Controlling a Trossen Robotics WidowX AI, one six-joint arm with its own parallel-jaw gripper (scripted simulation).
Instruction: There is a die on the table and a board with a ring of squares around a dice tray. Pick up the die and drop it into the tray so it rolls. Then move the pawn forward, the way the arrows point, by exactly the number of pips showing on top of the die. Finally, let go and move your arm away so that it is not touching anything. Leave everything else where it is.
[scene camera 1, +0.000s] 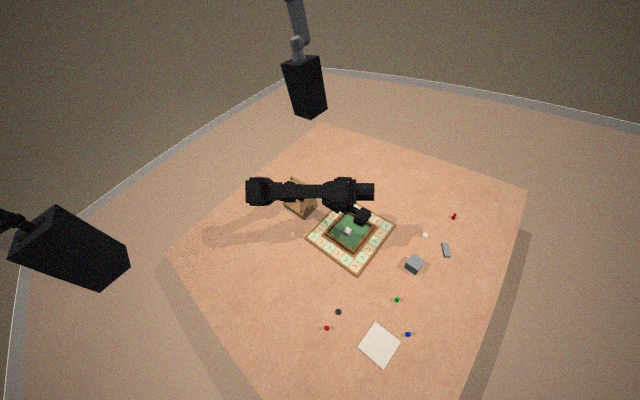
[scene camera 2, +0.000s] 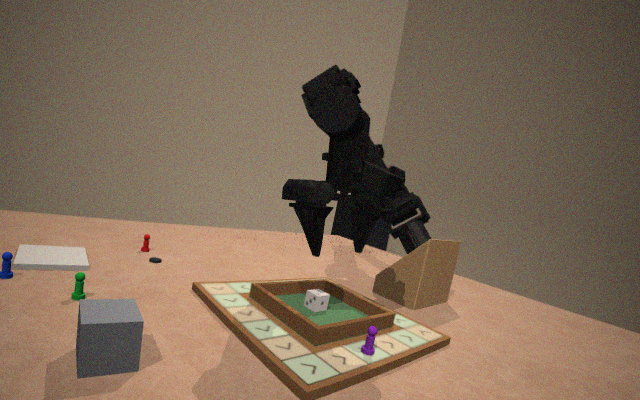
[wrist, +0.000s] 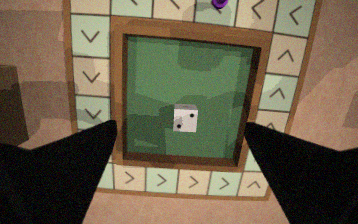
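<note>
Scene camera 2 gives me my gripper (scene camera 2: 338, 254), open and holding nothing, as well as a white slab (scene camera 2: 42, 257) and a grey cube (scene camera 2: 109, 334). In scene camera 1 I find the slab (scene camera 1: 378, 344) again. The wrist view shows me my gripper (wrist: 182, 127), but the slab is out of frame in the wrist view, and the cube, too, is out of frame in the wrist view.
</note>
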